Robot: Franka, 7 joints.
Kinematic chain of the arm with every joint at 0, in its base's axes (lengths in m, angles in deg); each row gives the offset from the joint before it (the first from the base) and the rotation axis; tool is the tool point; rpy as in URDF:
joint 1: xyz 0 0 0.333 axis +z
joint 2: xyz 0 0 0 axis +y
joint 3: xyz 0 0 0.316 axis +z
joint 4: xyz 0.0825 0 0 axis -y
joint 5: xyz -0.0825 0 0.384 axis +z
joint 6: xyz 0 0 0 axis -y
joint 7: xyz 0.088 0 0 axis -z
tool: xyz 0 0 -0.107 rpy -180 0 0
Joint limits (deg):
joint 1: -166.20..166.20
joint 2: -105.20..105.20
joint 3: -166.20..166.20
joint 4: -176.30..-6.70
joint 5: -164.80..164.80
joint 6: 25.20..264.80
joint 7: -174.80..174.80
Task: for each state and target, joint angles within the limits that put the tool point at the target. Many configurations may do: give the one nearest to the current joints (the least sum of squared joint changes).
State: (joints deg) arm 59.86 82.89 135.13 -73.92 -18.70 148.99 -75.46
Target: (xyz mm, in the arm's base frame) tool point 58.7 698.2 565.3
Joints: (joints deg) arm 41.83 105.20 126.50 -86.91 -18.71 142.34 -75.46
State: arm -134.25 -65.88 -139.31 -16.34 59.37 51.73 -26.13
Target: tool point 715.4 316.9 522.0
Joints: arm -166.20 -73.74 -143.91 -7.01 61.07 92.20 -26.13
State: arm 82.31 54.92 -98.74 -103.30 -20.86 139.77 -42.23
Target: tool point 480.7 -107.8 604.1
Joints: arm 84.23 58.74 -117.27 -122.01 -21.19 130.09 -42.23
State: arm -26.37 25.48 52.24 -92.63 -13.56 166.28 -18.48
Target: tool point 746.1 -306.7 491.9
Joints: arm -43.53 49.15 36.82 -62.86 -10.45 165.45 -18.48
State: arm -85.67 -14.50 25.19 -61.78 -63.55 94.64 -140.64
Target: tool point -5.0 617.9 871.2
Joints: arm -82.18 -70.22 30.26 -31.63 -67.60 100.58 -140.64
